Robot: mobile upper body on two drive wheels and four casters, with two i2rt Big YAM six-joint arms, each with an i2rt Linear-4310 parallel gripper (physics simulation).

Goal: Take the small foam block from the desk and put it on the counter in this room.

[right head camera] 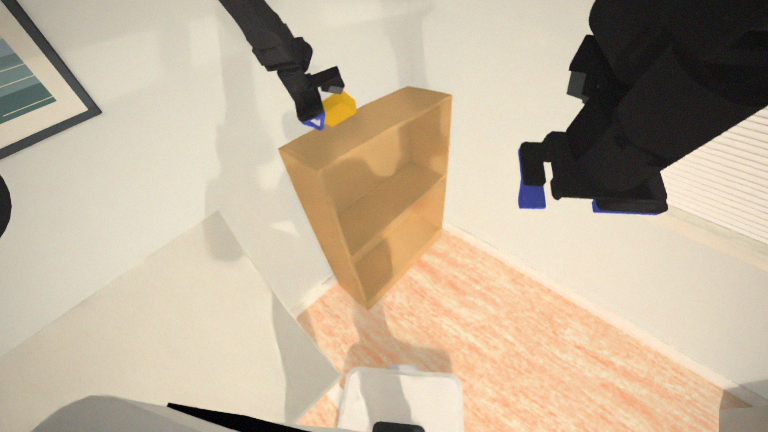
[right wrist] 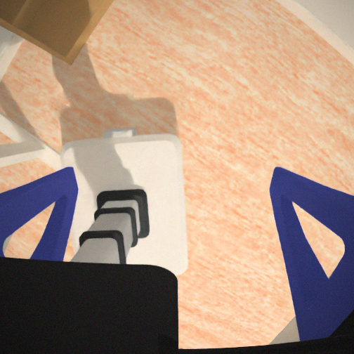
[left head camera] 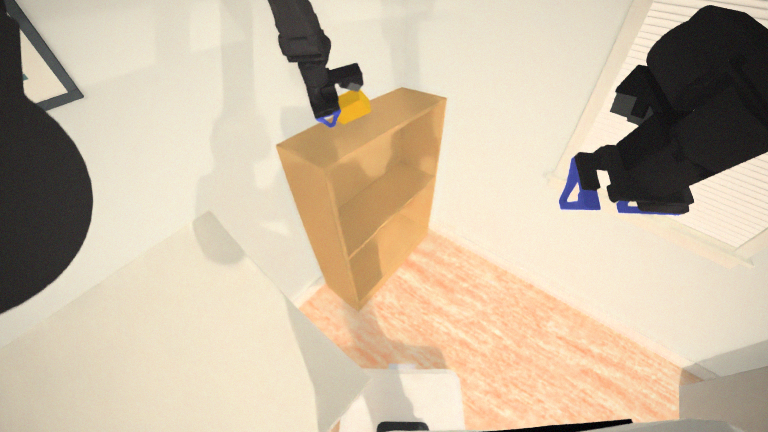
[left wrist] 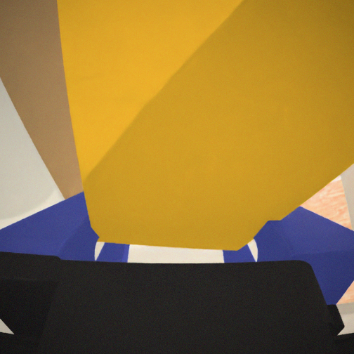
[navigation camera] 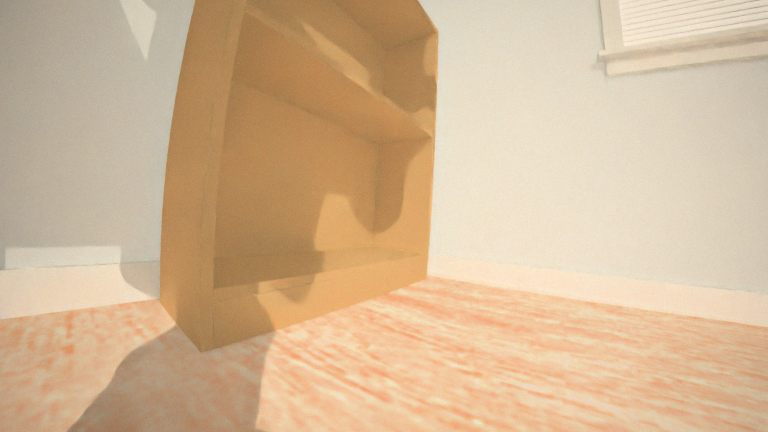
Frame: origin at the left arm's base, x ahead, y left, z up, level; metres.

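Seen in the pictures: left gripper, fingertip midpoint: (right head camera: 320, 124) (left head camera: 330, 121); right gripper, fingertip midpoint: (right head camera: 557, 205) (left head camera: 589, 206).
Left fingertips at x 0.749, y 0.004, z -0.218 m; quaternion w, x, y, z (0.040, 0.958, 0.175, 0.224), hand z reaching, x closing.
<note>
A point is followed by its place in that frame.
The yellow foam block (left head camera: 355, 109) @[x 0.723, y -0.075, z -0.175 m] (right head camera: 340, 110) @[x 0.721, y -0.076, z -0.171 m] (left wrist: 215, 150) is between the blue fingers of my left gripper (left head camera: 341, 116) @[x 0.749, y 0.004, z -0.218 m] (right head camera: 325, 118) @[x 0.749, y 0.004, z -0.218 m] (left wrist: 175, 177), which is shut on it. In both head views it overlaps the top of the wooden bookshelf; whether it touches cannot be told. My right gripper (left head camera: 608, 205) (right head camera: 569, 207) @[x 0.327, y -0.457, z -0.146 m] (right wrist: 173, 177) is open and empty, held out at the right of the head views. A pale flat top (left head camera: 134, 333) @[x 0.202, y 0.457, z -0.460 m] (right head camera: 177, 333) @[x 0.191, y 0.309, z -0.460 m] fills the lower left of the head views; whether it is the desk or the counter cannot be told.
The wooden bookshelf (left head camera: 306, 198) @[x 0.797, y 0.166, z -0.552 m] (right head camera: 311, 209) @[x 0.806, y 0.178, z -0.620 m] (right wrist: 65, 30) (navigation camera: 182, 188) @[x 0.772, y 0.133, z -1.153 m] stands in front, near the room corner. My white base (left head camera: 435, 397) @[x 0.199, y -0.366, z -1.150 m] (right head camera: 440, 397) @[x 0.217, y -0.389, z -1.150 m] (right wrist: 160, 210) is at the bottom. A grey-beige surface (left head camera: 725, 397) @[x 0.054, y -1.829, z -1.147 m] (right head camera: 746, 419) @[x 0.095, y -1.861, z -1.272 m] is at the lower right. A window sill (navigation camera: 682, 56) @[x 0.897, y -1.128, z -0.626 m] is on the right wall.
</note>
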